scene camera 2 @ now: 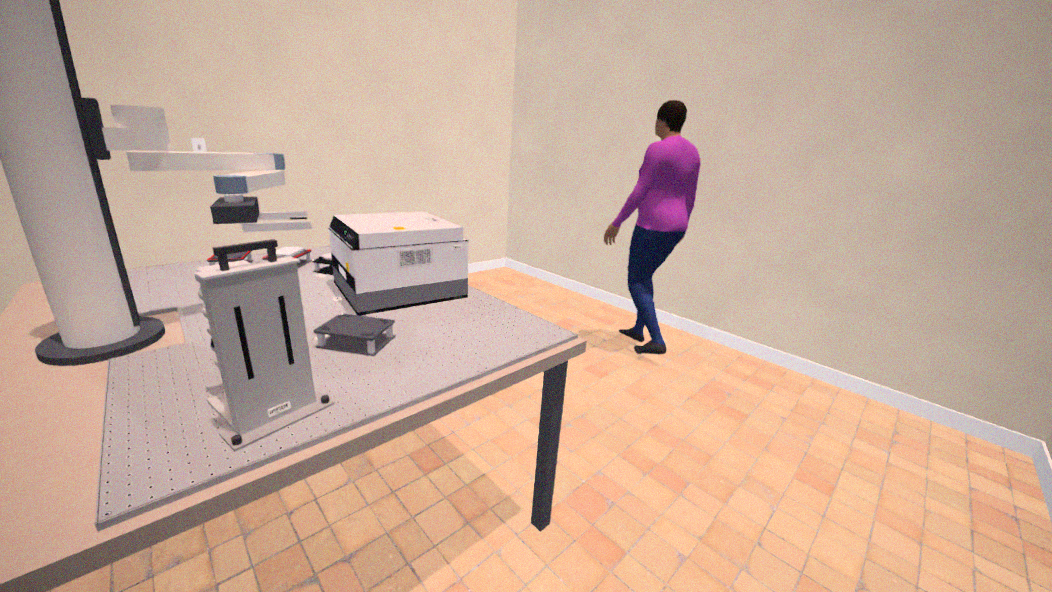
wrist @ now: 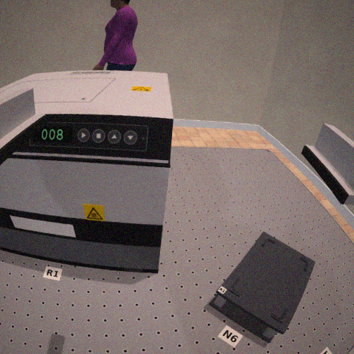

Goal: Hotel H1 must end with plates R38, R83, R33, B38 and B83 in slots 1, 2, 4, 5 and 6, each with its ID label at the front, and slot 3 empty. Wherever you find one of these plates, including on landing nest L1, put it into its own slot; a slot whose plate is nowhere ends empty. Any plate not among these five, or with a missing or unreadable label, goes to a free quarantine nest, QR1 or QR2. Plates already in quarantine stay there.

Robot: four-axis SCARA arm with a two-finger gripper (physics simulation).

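Pixels of known places: gripper, between the fingertips: (scene camera 2: pixel 309 219); arm's base, origin of its link: (scene camera 2: pixel 105 342).
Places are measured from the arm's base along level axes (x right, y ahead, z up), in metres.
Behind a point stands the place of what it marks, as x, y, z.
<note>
A grey hotel tower (scene camera 2: pixel 268 338) @(0.628, 0.275, 0.182) with a black handle stands at the near part of the table in the scene view. Its slots face away, so its plates and their labels are hidden, and I cannot tell whether it is H1. My gripper (scene camera 2: pixel 300 220) @(0.205, 0.481, 0.311) (wrist: pixel 178 113) is open with nothing between its fingers. It hangs high, beyond the hotel and left of the white device in the scene view. Two red-edged pieces (scene camera 2: pixel 229 256) @(-0.526, 0.364, 0.063) (scene camera 2: pixel 288 254) @(-0.389, 0.549, 0.076) show partly behind the hotel; their labels are unreadable. Landing nest L1 cannot be made out.
A white device (scene camera 2: pixel 400 257) @(0.249, 0.721, 0.183) (wrist: pixel 85 185), marked R1 and displaying 008, stands on the perforated table (scene camera 2: pixel 470 323) @(0.475, 0.827, 0.013) (wrist: pixel 200 200). A low dark nest (scene camera 2: pixel 355 327) @(0.413, 0.505, 0.063) (wrist: pixel 272 282), marked N6, bears no plate. The arm's thick column (scene camera 2: pixel 66 220) @(0.075, 0.007, 0.327) stands left. A person (scene camera 2: pixel 669 184) (wrist: pixel 121 37) stands beyond the table.
</note>
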